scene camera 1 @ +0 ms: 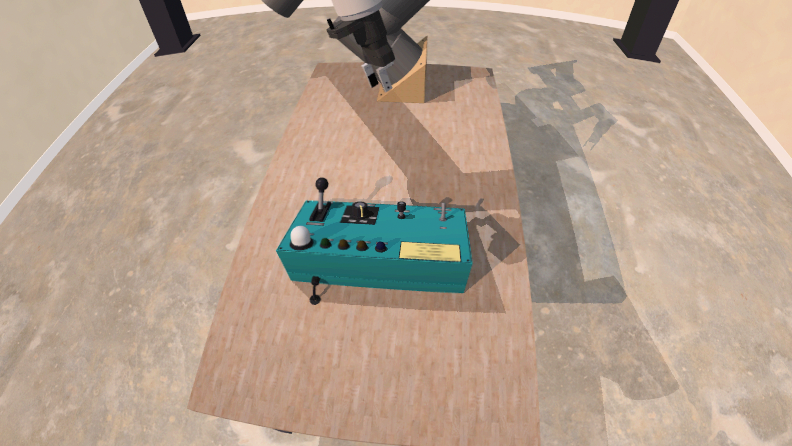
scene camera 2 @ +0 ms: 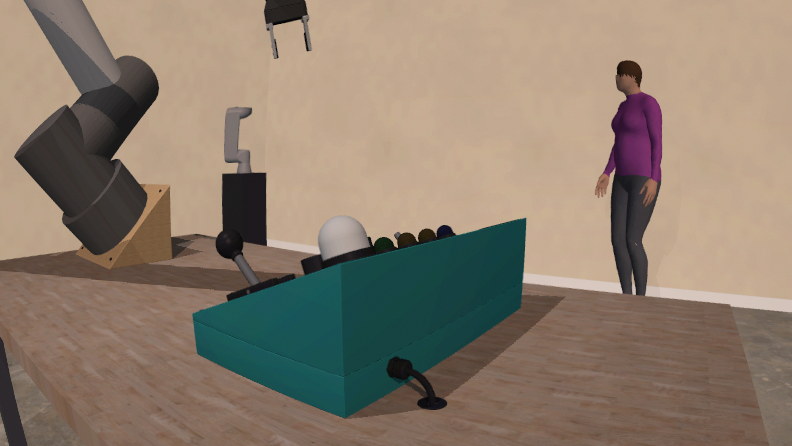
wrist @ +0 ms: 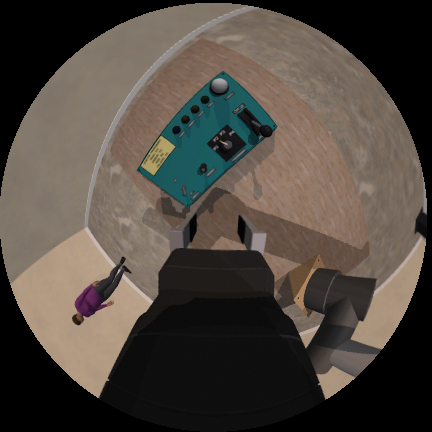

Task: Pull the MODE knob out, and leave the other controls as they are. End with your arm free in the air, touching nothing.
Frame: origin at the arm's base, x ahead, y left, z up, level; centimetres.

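Seen in the pictures: gripper, fingertip midpoint: (scene camera 1: 381,87) (scene camera 2: 292,54) (wrist: 216,222); arm's base at its link origin: (scene camera 1: 402,66) (scene camera 2: 117,221) (wrist: 315,287).
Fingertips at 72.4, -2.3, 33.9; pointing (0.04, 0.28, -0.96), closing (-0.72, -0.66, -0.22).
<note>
Pixels of each thing's top centre, then the offset from my fingertips to it, as dx, dy, dz. "spot": a spot on its surface instead.
- small black knob at its top centre: (scene camera 1: 401,205) (wrist: 200,167) +12.8, +5.2, -30.5
- ball-topped lever at its top centre: (scene camera 2: 228,229) (scene camera 1: 320,179) (wrist: 266,129) +6.2, -18.6, -27.4
- rotary selector at its top centre: (scene camera 2: 317,251) (scene camera 1: 359,204) (wrist: 225,142) +12.3, -6.8, -31.2
- metal toggle at its top centre: (scene camera 1: 443,206) (wrist: 181,191) +12.1, +17.2, -31.1
- white dome at a spot on its surface: (scene camera 2: 342,238) spot: +28.4, -22.3, -26.1
A teal control box (scene camera 1: 376,271) (scene camera 2: 432,310) (wrist: 187,155) stands on the table. A small black knob (scene camera 1: 401,206) (wrist: 203,169) stands up from its top between the rotary selector and the small metal toggle; it looks like the MODE knob, though its label is too small to read. It does not show clearly in scene camera 2. My gripper (scene camera 1: 380,84) (scene camera 2: 292,53) (wrist: 216,222) is open and empty, high in the air and well apart from the box. In the wrist view the box lies beyond the fingertips.
The box also carries a ball-topped lever (scene camera 1: 321,185) (scene camera 2: 229,243) (wrist: 265,130), a rotary selector (scene camera 1: 360,210) (wrist: 227,144), a metal toggle (scene camera 1: 443,211) (wrist: 184,190), a white dome (scene camera 1: 300,236) (scene camera 2: 342,238) (wrist: 219,85) and several coloured buttons. A person (scene camera 2: 635,138) (wrist: 89,301) stands beyond the table.
</note>
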